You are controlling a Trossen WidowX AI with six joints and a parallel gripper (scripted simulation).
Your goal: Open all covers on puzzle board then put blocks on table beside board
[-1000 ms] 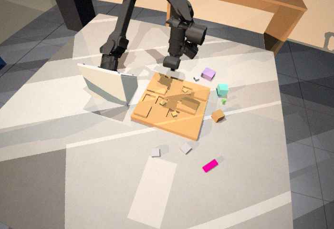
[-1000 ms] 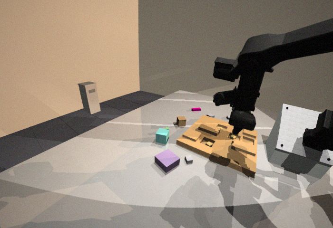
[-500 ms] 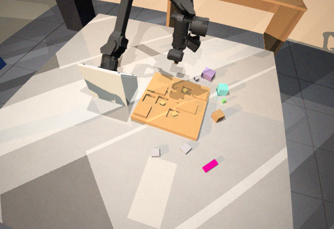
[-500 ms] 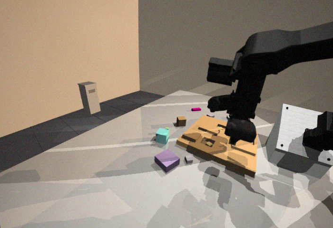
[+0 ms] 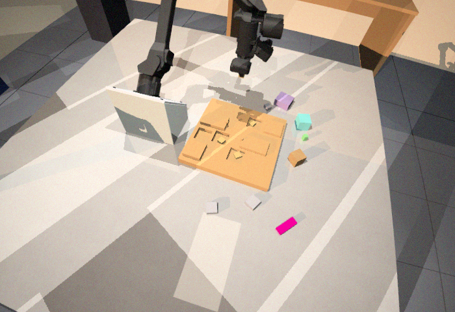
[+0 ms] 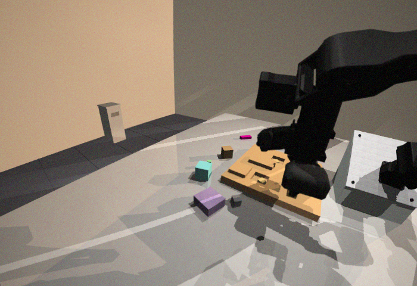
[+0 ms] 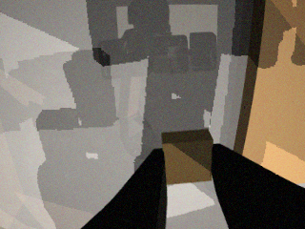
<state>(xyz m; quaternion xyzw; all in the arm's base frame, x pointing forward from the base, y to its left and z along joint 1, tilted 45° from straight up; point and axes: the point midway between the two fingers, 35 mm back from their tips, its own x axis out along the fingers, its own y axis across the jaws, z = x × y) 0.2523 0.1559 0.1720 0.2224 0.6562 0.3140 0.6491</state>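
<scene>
Now: gripper tip 6 cm short of the puzzle board, 22 cm to the left of it and 9 cm above it. From my gripper tip the other things lie so: small grey cube (12 cm ahead, 1 cm to the right, 10 cm below); teal cube (26 cm ahead, 5 cm to the right, 9 cm below); purple block (18 cm ahead, 4 cm to the left, 10 cm below).
</scene>
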